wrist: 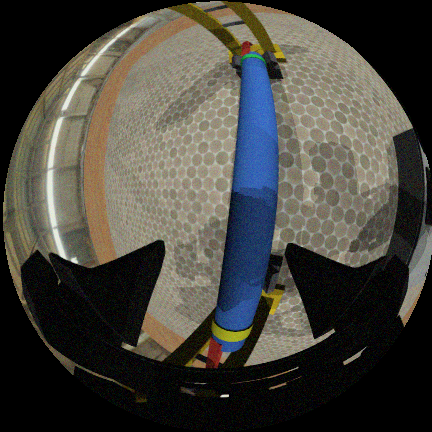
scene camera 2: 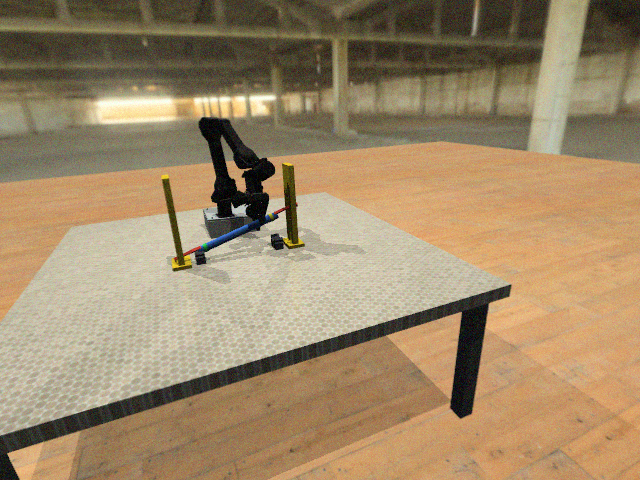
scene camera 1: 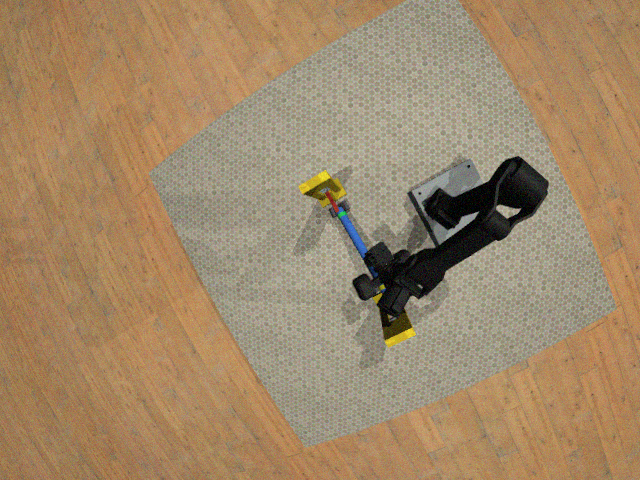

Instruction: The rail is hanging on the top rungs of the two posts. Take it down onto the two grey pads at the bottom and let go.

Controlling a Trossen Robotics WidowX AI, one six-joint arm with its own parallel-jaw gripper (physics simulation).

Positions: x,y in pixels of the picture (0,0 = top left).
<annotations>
The gripper shows in the wrist view, in scene camera 2 and in scene camera 1 [369,273]. One and the same spot on the gripper: [scene camera 2: 260,207] is [wrist: 122,310]. The same spot on a yellow post: [scene camera 2: 183,263] is [wrist: 232,53].
</annotations>
